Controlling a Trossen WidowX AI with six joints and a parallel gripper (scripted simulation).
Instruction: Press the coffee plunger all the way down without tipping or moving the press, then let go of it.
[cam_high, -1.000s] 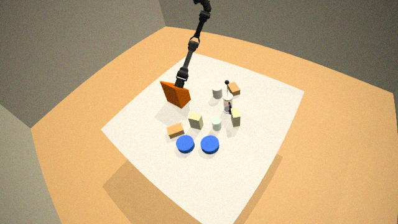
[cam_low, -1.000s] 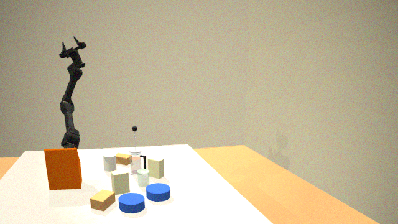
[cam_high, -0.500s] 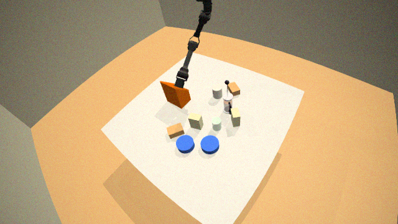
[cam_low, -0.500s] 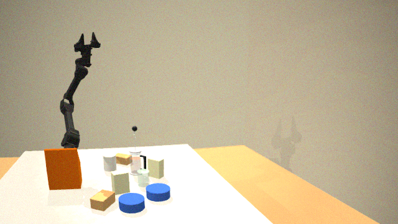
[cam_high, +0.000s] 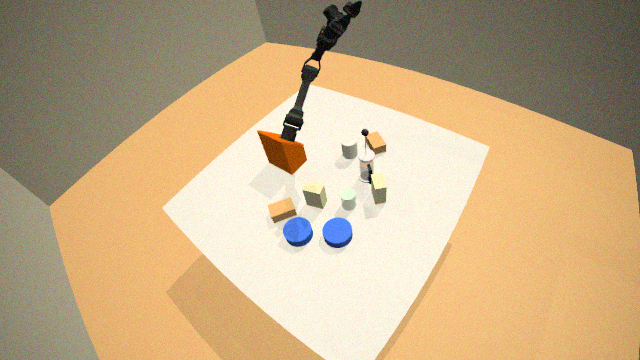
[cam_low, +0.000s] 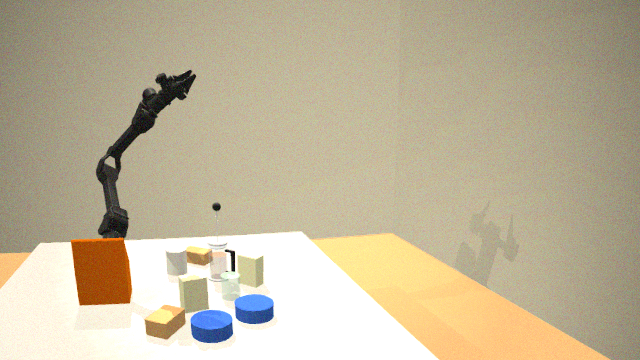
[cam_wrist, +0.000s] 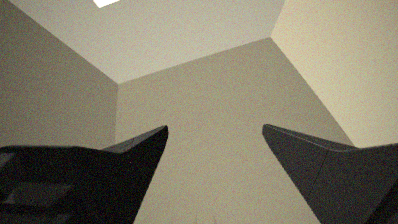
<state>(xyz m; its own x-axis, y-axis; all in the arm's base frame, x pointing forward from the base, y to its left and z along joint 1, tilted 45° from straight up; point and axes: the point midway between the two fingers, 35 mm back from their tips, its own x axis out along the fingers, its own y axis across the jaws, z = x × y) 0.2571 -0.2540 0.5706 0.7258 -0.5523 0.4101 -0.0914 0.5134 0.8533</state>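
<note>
My gripper tip is 80 mm short of the coffee press, 140 mm to the left of it and 620 mm above it. The rest, counted from my gripper tip: white cup (80 mm behind, 40 mm to the right, 710 mm below).
</note>
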